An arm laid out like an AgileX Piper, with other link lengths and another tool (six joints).
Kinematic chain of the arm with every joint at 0, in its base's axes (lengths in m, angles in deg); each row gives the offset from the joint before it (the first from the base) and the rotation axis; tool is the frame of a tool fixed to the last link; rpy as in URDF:
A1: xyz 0 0 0.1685 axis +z
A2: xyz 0 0 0 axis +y
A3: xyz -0.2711 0 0.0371 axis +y
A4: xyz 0.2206 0 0.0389 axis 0.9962 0 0.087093
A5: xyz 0 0 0 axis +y
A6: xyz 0.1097 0 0.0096 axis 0.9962 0 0.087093
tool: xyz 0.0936 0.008 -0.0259 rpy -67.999 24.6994 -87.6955
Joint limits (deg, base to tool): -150..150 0..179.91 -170..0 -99.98..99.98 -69.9..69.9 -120..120
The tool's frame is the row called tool.
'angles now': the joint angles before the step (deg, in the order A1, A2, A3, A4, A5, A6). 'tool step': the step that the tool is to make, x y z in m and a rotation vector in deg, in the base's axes. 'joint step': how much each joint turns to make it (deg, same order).
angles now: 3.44, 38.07, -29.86, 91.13, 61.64, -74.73
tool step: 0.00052, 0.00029, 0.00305, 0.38, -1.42, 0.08
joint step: -0.01, 0.01, -0.03, 1.05, 0.15, -1.61
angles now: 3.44, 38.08, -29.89, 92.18, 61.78, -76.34
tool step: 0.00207, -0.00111, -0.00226, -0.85, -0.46, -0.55
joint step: -0.01, 0.00, 0.00, -0.61, -0.58, -0.49
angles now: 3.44, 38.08, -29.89, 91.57, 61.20, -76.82
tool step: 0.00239, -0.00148, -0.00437, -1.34, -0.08, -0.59
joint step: 0.00, 0.11, 0.00, -1.24, -0.67, -0.14
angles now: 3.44, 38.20, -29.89, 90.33, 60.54, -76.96
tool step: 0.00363, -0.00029, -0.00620, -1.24, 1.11, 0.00
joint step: 0.40, 1.24, -0.01, -1.11, -0.48, -0.05
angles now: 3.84, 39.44, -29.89, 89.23, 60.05, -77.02
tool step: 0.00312, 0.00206, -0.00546, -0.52, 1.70, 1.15
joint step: 0.63, 2.33, 0.00, -0.11, 0.47, -0.69
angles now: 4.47, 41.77, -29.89, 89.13, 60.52, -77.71
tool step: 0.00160, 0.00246, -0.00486, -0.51, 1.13, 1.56
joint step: 0.57, 2.21, 0.00, 0.03, 0.91, -1.20
